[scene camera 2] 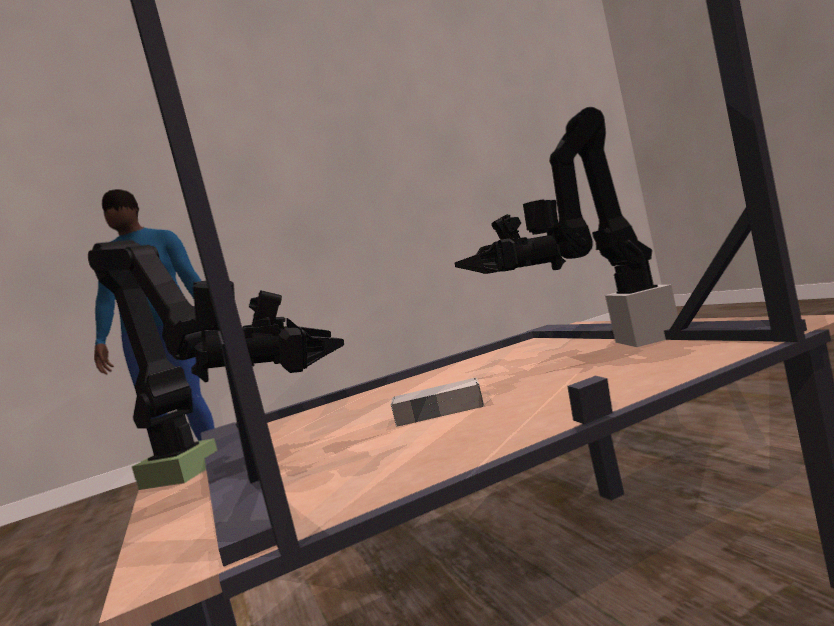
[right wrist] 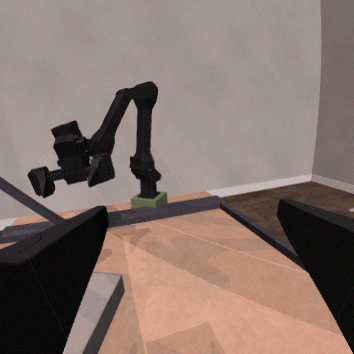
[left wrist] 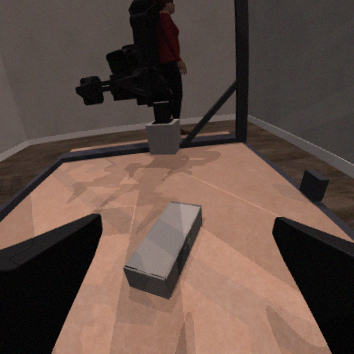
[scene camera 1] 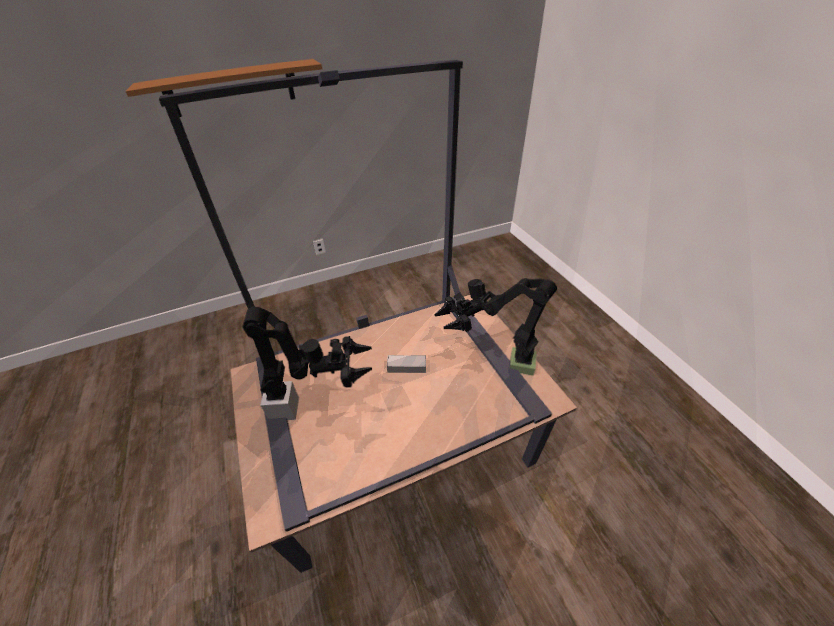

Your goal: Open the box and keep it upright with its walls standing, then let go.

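Where they show: left gripper, fingertip midpoint: (scene camera 2: 337,337) (right wrist: 65,190) (left wrist: 189,224) (scene camera 1: 438,321); right gripper, fingertip midpoint: (scene camera 2: 458,263) (right wrist: 193,210) (left wrist: 95,86) (scene camera 1: 371,357); left arm's base, origin of the base link: (scene camera 2: 174,452) (right wrist: 148,194) (scene camera 1: 523,357); right arm's base, origin of the base link: (scene camera 2: 636,290) (left wrist: 162,121) (scene camera 1: 276,392).
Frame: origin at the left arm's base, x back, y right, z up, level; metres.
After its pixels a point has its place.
Note:
A long, low grey box (scene camera 1: 406,364) @[y -0.153, x -0.463, z -0.002 m] (scene camera 2: 437,401) @[y -0.105, x -0.477, z -0.016 m] (left wrist: 165,241) @[y -0.124, x -0.449, z -0.002 m] lies flat on the table with its lighter top closed. In the right wrist view part of the box (right wrist: 95,310) @[y -0.153, x -0.467, z -0.002 m] shows behind a finger. My left gripper (scene camera 1: 439,319) @[y -0.017, x -0.361, z 0.139 m] (scene camera 2: 336,338) @[y -0.017, x -0.361, z 0.139 m] (left wrist: 189,224) @[y -0.017, x -0.361, z 0.139 m] is open and empty, above the table beyond the box's right end in scene camera 1. My right gripper (scene camera 1: 369,359) @[y -0.320, x -0.528, z 0.212 m] (scene camera 2: 458,264) @[y -0.320, x -0.528, z 0.212 m] (right wrist: 193,210) @[y -0.320, x -0.528, z 0.212 m] is open and empty, above the table off the box's left end in that view. Neither gripper touches the box.
The wooden table (scene camera 1: 397,431) @[y -0.431, x -0.416, z -0.044 m] has dark rails along its edges. A dark block (scene camera 1: 363,322) @[y 0.040, x -0.728, z -0.008 m] (scene camera 2: 589,399) @[y 0.064, x -0.734, z -0.008 m] (left wrist: 314,185) @[y 0.050, x -0.715, z -0.004 m] stands at one long edge. Upright frame posts (scene camera 1: 452,181) @[y 0.293, x -0.387, z 0.593 m] (scene camera 2: 757,168) @[y -0.213, x -1.061, z 0.246 m] rise at that side. A person in blue (scene camera 2: 161,239) stands beyond the table.

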